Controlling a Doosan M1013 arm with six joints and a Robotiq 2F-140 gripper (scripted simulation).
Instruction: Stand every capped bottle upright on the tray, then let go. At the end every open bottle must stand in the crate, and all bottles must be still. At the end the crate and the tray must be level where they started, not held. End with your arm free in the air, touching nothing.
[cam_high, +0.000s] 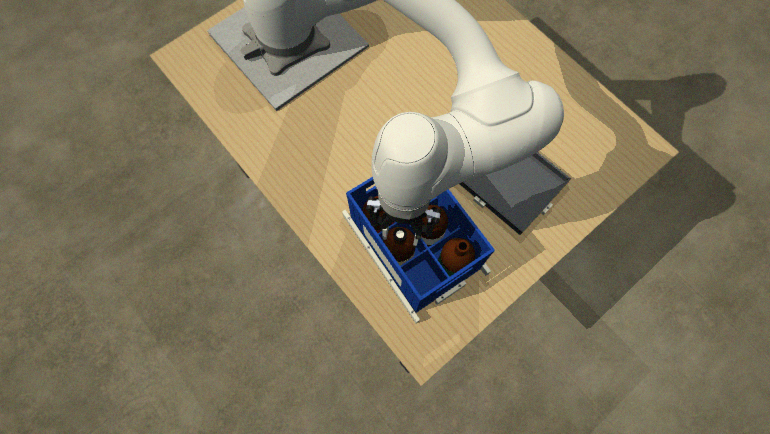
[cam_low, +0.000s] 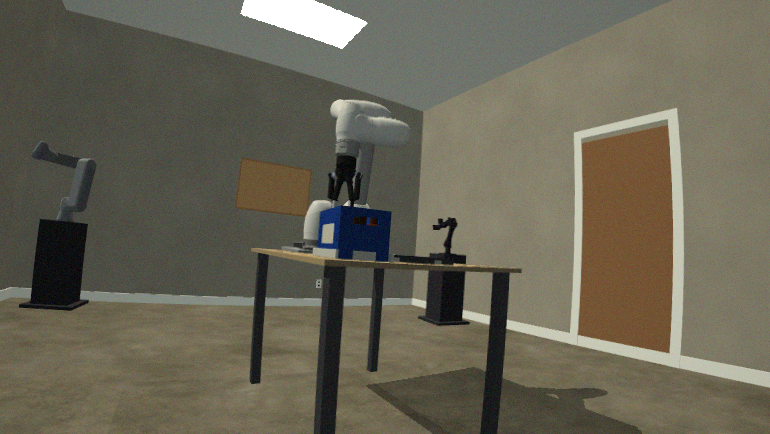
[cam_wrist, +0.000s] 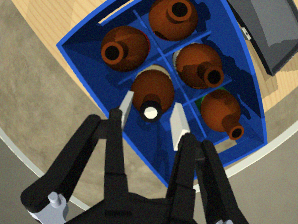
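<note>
Right now my hand is 90 mm above the capped bottle. The rest, counted from my hand: blue crate (90 mm below, 40 mm to the left); then dark grey tray (330 mm to the left, 160 mm below, 20 mm behind); then uncapped bottle (90 mm to the left, 90 mm below).
</note>
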